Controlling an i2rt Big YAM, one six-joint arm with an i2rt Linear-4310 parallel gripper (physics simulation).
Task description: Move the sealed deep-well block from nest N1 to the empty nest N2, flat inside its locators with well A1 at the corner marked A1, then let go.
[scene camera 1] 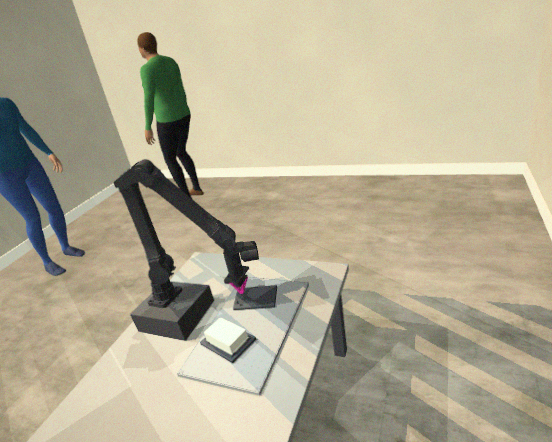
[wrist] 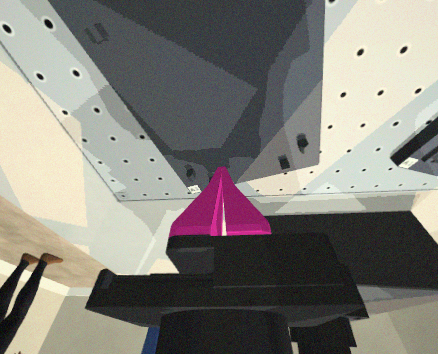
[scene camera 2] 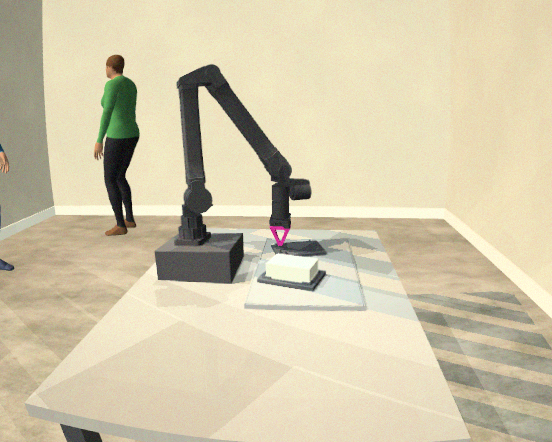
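Where they show: gripper, fingertip midpoint: [scene camera 1: 241,293] [wrist: 222,172] [scene camera 2: 280,245]; arm's base at its link origin: [scene camera 1: 165,297] [scene camera 2: 193,240].
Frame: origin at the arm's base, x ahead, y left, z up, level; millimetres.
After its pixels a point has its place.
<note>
The pale, sealed deep-well block [scene camera 1: 226,335] @(y -97, x 334, z -19 mm) [scene camera 2: 292,268] @(y -124, x 321, z -24 mm) sits in a dark nest [scene camera 1: 243,349] @(y -103, x 393, z -63 mm) [scene camera 2: 300,286] @(y -151, x 345, z -64 mm) on the near part of the plate, and looks level. The other dark nest [scene camera 1: 261,297] @(y 150, x 340, z -62 mm) [scene camera 2: 305,247] @(y 153, x 337, z -61 mm) [wrist: 215,105] @(y 154, x 308, z -61 mm) is farther back and holds no block; small dark locators show near its corners in the wrist view. The nest labels and corner mark A1 cannot be read. My gripper [scene camera 1: 242,292] @(y 150, x 252, z -56 mm) [scene camera 2: 280,244] @(y 150, x 252, z -56 mm) [wrist: 222,172] @(y 150, x 252, z -56 mm) is shut and empty, its magenta fingertips together, pointing down near the arm-side end of the empty nest. Whether they touch it cannot be told.
Both nests stand on a thin plate [scene camera 1: 250,377] @(y -192, x 462, z -73 mm) [scene camera 2: 330,299] @(y -203, x 426, z -73 mm) [wrist: 87,92] @(y 242, x 313, z -73 mm) with holes. The arm's dark base box [scene camera 1: 172,317] @(y -97, x 112, z 11 mm) [scene camera 2: 195,262] @(y -116, x 45, z -24 mm) [wrist: 380,250] @(y -38, x 143, z -33 mm) stands beside it on the table [scene camera 1: 165,405] @(y -357, x 243, z -86 mm) [scene camera 2: 250,350] @(y -434, x 266, z -86 mm). A person in green [scene camera 1: 166,90] [scene camera 2: 121,107] and one in blue [scene camera 1: 30,200] stand beyond the table.
</note>
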